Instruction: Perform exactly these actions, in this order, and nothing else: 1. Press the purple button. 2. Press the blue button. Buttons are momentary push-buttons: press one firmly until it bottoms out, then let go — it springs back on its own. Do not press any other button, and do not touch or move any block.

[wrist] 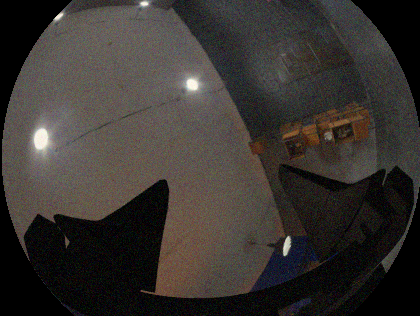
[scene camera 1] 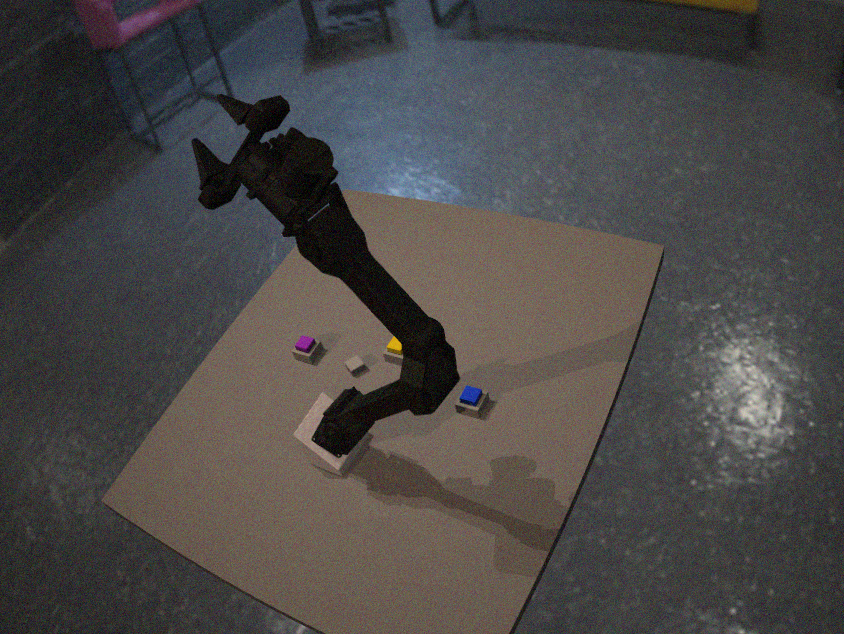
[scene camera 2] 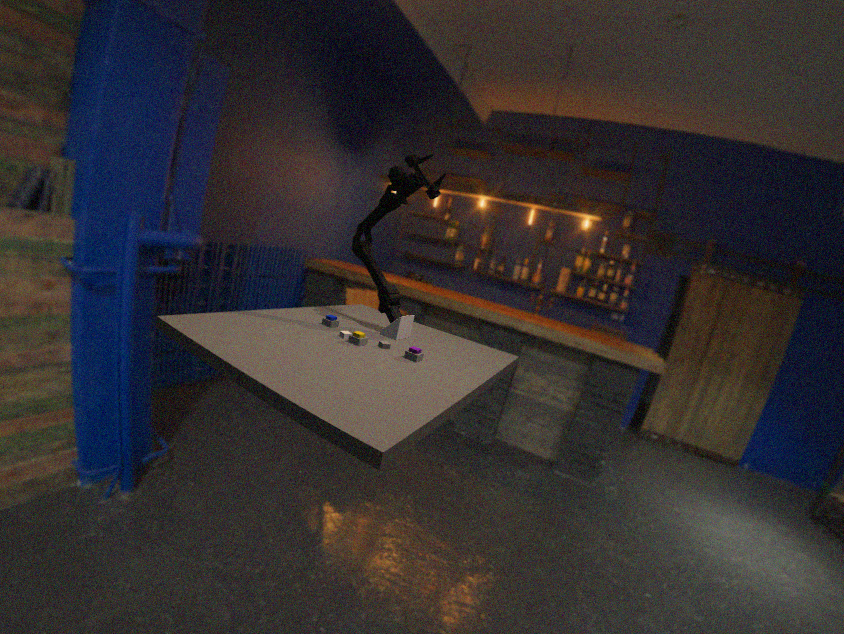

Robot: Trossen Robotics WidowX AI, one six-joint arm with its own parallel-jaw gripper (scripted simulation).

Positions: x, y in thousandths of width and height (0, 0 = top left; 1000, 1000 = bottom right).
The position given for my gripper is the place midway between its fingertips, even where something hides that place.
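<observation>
There is my gripper, which I see in the wrist view (537, 565), in scene camera 1 (243, 185), and also in scene camera 2 (521, 258).
</observation>
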